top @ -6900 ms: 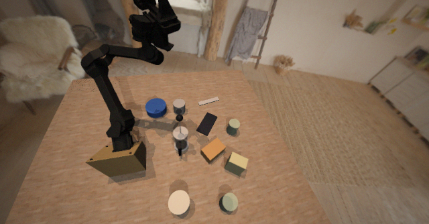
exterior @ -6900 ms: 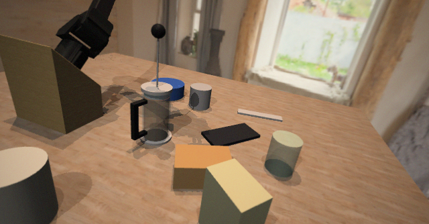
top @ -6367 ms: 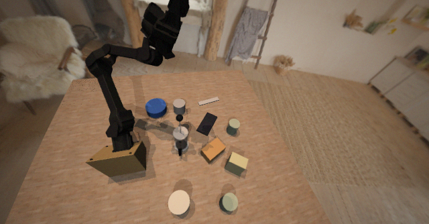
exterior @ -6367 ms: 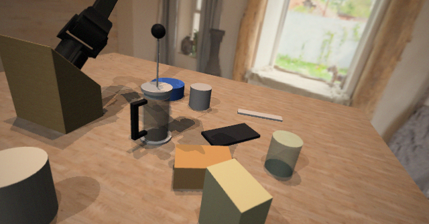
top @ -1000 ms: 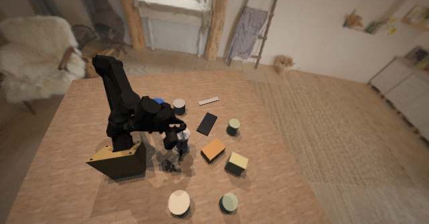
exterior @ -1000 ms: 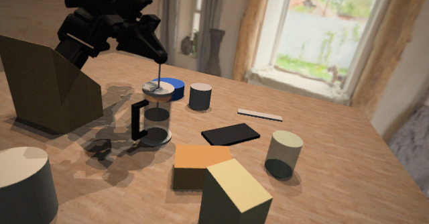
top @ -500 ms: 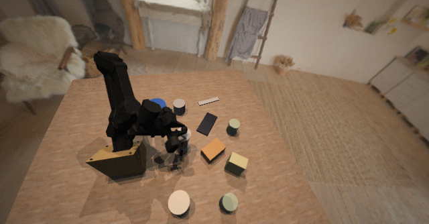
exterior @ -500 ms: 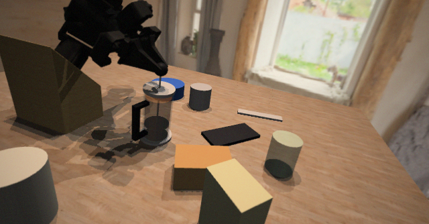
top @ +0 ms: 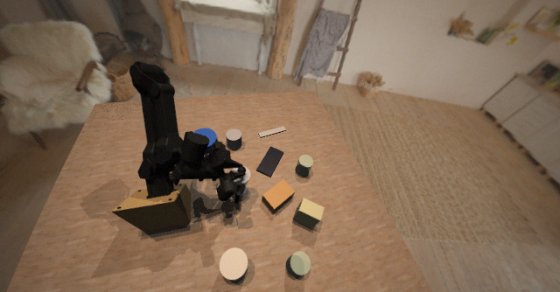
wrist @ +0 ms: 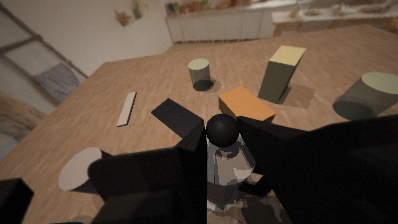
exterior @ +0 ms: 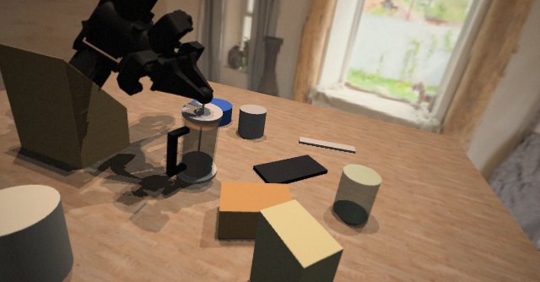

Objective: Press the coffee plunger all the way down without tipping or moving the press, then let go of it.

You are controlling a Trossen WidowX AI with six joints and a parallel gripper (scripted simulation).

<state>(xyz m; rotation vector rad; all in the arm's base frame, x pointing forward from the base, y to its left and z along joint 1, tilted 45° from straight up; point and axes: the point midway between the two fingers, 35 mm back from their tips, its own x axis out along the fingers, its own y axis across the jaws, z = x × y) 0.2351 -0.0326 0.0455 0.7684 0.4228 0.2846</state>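
Right now the glass coffee press is 2 cm behind my gripper tip, 1 cm to the right of it and 8 cm below it. Round my gripper tip: orange block (13 cm ahead, 7 cm to the right, 14 cm below); black flat slab (15 cm ahead, 11 cm to the left, 16 cm below); grey cylinder (25 cm to the left, 13 cm below).
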